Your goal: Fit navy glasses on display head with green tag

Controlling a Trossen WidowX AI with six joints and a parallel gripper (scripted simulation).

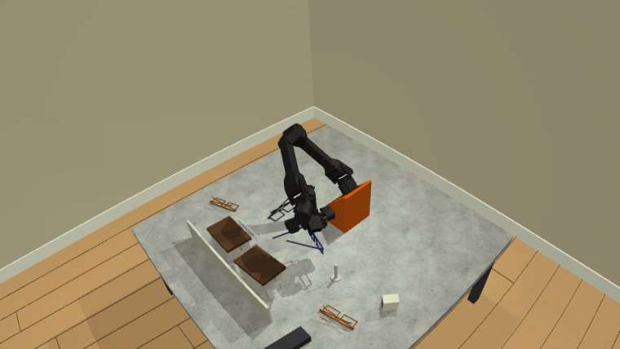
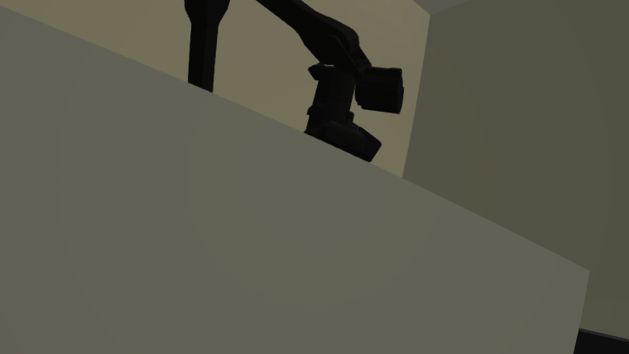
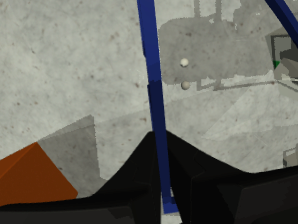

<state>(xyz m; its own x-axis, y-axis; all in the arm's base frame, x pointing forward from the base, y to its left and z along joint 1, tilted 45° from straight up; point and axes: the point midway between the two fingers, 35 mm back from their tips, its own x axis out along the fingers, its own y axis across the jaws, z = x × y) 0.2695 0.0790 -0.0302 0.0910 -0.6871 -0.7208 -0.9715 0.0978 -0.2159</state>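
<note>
Now: gripper tip 15 cm to the right of the white post and 10 cm above it. Also, from my gripper tip: long white panel (35 cm ahead, 12 cm to the right, 7 cm below); then cream cube (40 cm to the left, 10 cm below, 6 cm behind); then display head (21 cm ahead, 7 cm below, 2 cm to the right).
</note>
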